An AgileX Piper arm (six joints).
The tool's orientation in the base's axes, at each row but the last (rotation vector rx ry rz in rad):
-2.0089, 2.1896, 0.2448
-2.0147, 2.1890, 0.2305
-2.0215, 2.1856, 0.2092
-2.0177, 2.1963, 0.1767
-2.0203, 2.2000, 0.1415
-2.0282, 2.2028, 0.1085
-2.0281, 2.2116, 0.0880
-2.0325, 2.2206, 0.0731
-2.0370, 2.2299, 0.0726
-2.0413, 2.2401, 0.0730
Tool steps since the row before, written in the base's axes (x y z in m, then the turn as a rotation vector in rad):
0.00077, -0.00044, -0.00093, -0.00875, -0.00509, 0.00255
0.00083, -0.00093, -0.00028, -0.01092, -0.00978, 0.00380
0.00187, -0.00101, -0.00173, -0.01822, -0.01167, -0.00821
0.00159, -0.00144, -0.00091, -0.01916, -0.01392, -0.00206
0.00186, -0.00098, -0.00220, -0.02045, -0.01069, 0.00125
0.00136, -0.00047, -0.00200, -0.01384, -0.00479, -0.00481
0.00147, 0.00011, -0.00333, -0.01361, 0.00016, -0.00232
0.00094, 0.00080, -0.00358, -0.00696, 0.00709, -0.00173
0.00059, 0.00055, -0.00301, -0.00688, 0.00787, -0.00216
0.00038, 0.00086, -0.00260, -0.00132, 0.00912, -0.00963
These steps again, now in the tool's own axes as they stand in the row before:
0.00057, -0.00082, 0.00081, 0.00510, 0.00832, -0.00370
0.00090, -0.00091, 0.00008, 0.00957, 0.01011, -0.00597
0.00120, -0.00194, 0.00152, 0.01447, 0.01728, 0.00523
0.00145, -0.00169, 0.00067, 0.01557, 0.01792, -0.00126
0.00120, -0.00187, 0.00209, 0.01193, 0.01938, -0.00403
0.00067, -0.00130, 0.00198, 0.00654, 0.01358, 0.00323
0.00024, -0.00128, 0.00340, 0.00129, 0.01367, 0.00146
-0.00041, -0.00068, 0.00370, -0.00620, 0.00766, 0.00215
-0.00023, -0.00040, 0.00308, -0.00692, 0.00767, 0.00267
-0.00059, -0.00020, 0.00269, -0.00781, 0.00255, 0.01049

